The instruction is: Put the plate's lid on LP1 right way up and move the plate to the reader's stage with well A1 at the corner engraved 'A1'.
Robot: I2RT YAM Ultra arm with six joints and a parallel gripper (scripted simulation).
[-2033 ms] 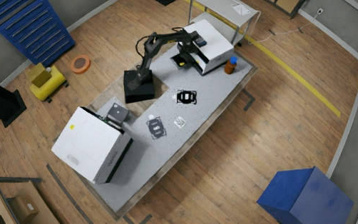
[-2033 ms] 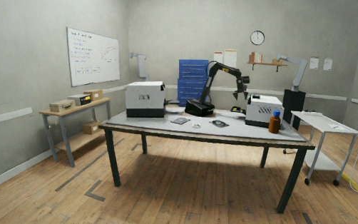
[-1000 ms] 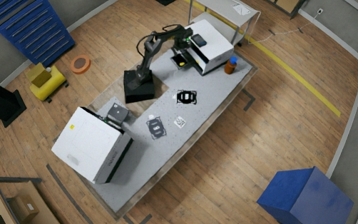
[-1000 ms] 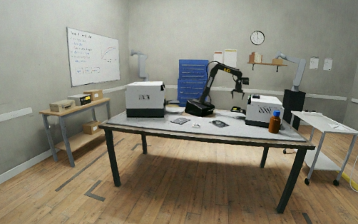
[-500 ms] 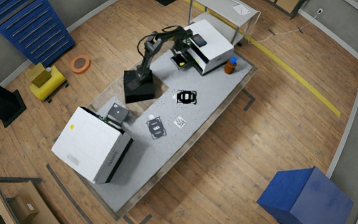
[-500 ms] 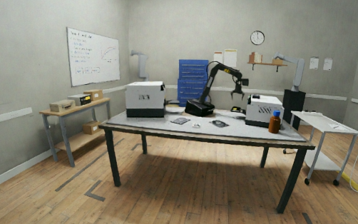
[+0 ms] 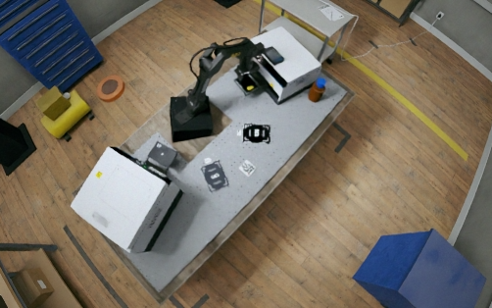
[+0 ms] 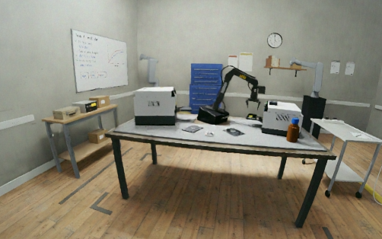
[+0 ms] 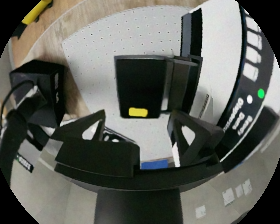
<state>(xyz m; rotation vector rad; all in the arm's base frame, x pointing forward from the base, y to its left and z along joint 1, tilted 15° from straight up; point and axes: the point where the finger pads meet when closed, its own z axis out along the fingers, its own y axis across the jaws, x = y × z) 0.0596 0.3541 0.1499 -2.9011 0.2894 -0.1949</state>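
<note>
Right now my hand is 7 cm above the dark lidded plate. Round my hand: brown capped bottle: 33 cm ahead, 31 cm to the left, 6 cm below.
</note>
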